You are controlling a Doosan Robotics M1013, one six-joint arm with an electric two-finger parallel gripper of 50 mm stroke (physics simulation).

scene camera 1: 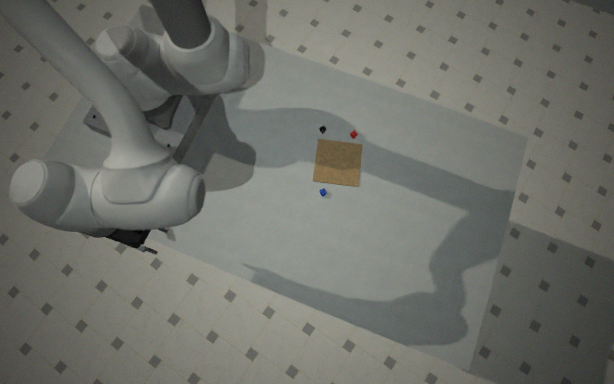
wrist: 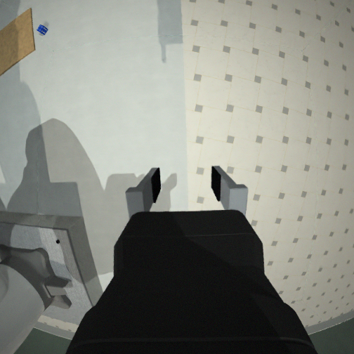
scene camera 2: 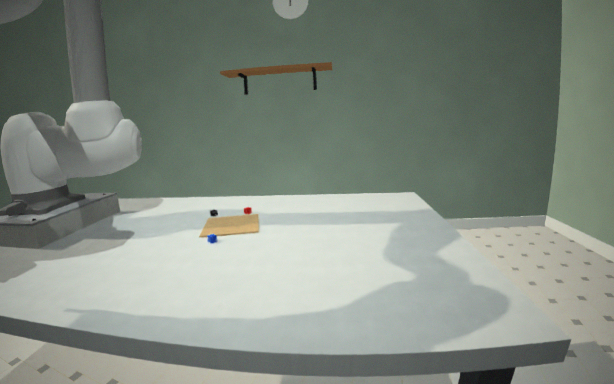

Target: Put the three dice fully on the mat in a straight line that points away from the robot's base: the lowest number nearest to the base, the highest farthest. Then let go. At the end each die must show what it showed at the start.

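Where they show: gripper, fingertip midpoint: (scene camera 1: 158, 240); arm's base, link origin: (scene camera 1: 154, 97) (scene camera 2: 44, 206).
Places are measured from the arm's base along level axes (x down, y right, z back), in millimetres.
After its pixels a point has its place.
A square tan mat (scene camera 1: 338, 172) {y 46, x 61, z -611 mm} (scene camera 2: 232, 226) {y 33, x 61, z -608 mm} (wrist: 16, 42) lies on the table. A black die (scene camera 1: 322, 129) {y -72, x 50, z -524 mm} (scene camera 2: 214, 213) {y -68, x 56, z -529 mm} and a red die (scene camera 1: 354, 134) {y -86, x 50, z -624 mm} (scene camera 2: 247, 210) {y -79, x 54, z -624 mm} lie off the mat, along its upper side in scene camera 1. A blue die (scene camera 1: 323, 192) {y 123, x 50, z -586 mm} (scene camera 2: 212, 238) {y 130, x 54, z -588 mm} (wrist: 42, 30) lies off the mat, near its opposite side. The dice are too small for their numbers to be read. My gripper (scene camera 1: 162, 241) {y 408, x -93, z -234 mm} (wrist: 185, 177) is open and empty, high over the table's edge near the base, far from the dice. It does not show in scene camera 2.
The robot's base plate (scene camera 1: 98, 122) {y 128, x 0, z 132 mm} (scene camera 2: 75, 216) {y 34, x 24, z -146 mm} (wrist: 75, 250) stands at one end of the table (scene camera 1: 400, 240) {y 191, x 66, z -841 mm} (scene camera 2: 310, 280) {y 296, x 65, z -800 mm} (wrist: 115, 100). The arm's shadow falls across the table and part of the mat. A shelf (scene camera 2: 277, 70) hangs on the wall behind.
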